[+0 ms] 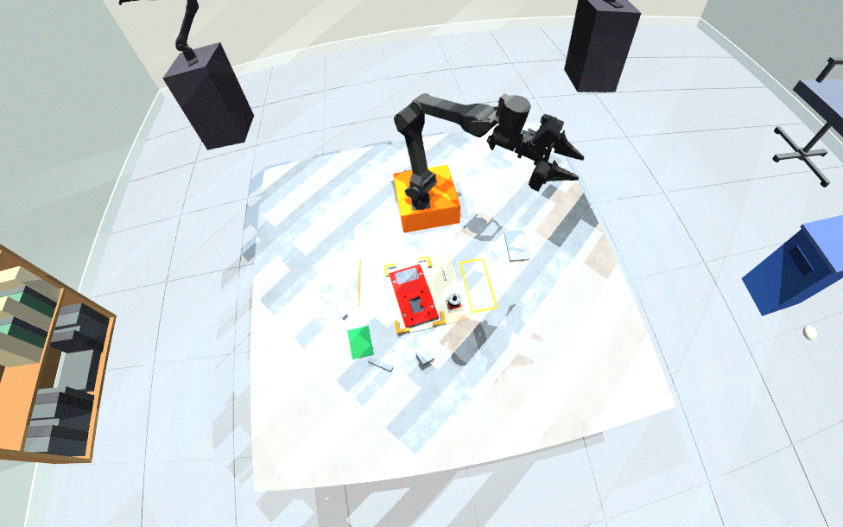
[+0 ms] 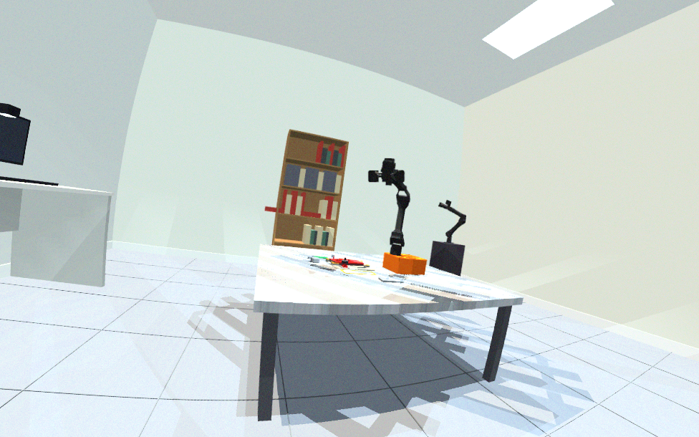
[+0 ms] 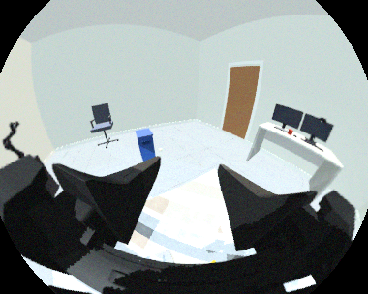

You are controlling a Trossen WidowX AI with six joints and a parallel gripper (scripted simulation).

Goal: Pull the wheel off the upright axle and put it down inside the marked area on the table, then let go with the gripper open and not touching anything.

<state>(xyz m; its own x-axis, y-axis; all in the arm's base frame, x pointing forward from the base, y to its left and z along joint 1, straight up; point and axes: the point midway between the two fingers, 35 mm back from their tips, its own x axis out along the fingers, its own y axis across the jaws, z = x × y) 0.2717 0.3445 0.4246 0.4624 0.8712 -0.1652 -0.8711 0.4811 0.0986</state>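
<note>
My gripper tip is now 6 cm short of the dark wheel, 30 cm to the left of it and 48 cm above it. From my gripper tip the other things lie so: thin stick 5 cm behind, 60 cm to the right, 52 cm below; then green card 16 cm ahead, 60 cm to the right, 52 cm below.
</note>
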